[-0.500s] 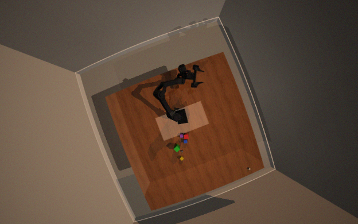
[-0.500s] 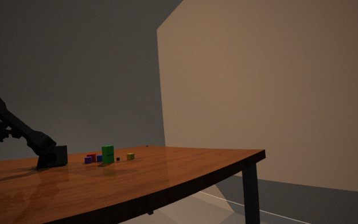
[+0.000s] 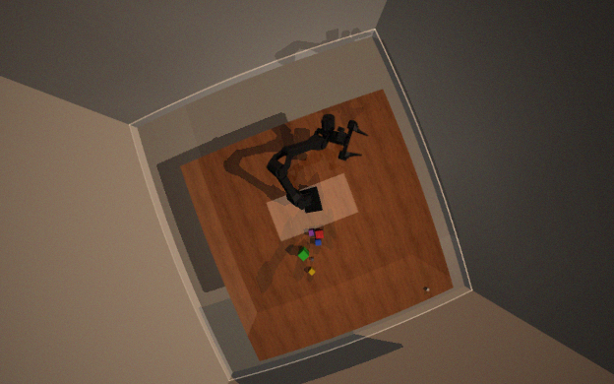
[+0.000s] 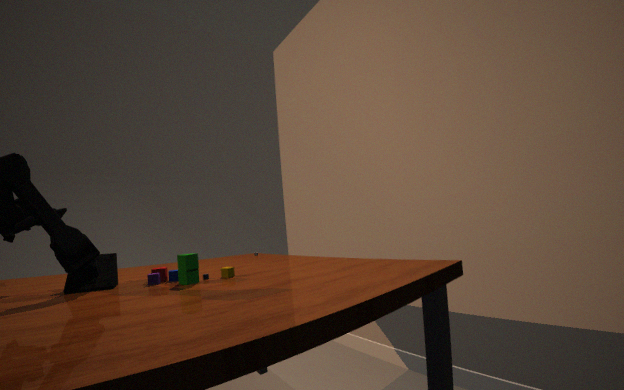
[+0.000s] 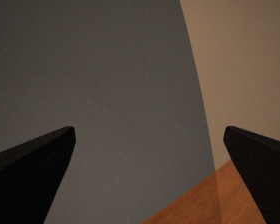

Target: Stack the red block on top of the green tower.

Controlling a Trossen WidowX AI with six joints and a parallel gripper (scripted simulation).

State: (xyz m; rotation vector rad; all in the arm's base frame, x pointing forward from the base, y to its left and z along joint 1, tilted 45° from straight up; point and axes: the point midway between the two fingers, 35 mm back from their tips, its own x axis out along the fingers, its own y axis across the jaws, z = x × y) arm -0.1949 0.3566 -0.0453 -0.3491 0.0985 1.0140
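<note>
My gripper tip is now 38 cm short of the red block, 30 cm to the left of it and 26 cm above it. The rest, counted from my gripper tip: blue block (43 cm ahead, 32 cm to the right, 27 cm below); then green block (47 cm ahead, 41 cm to the right, 22 cm below); then purple block (37 cm ahead, 34 cm to the right, 27 cm below).
</note>
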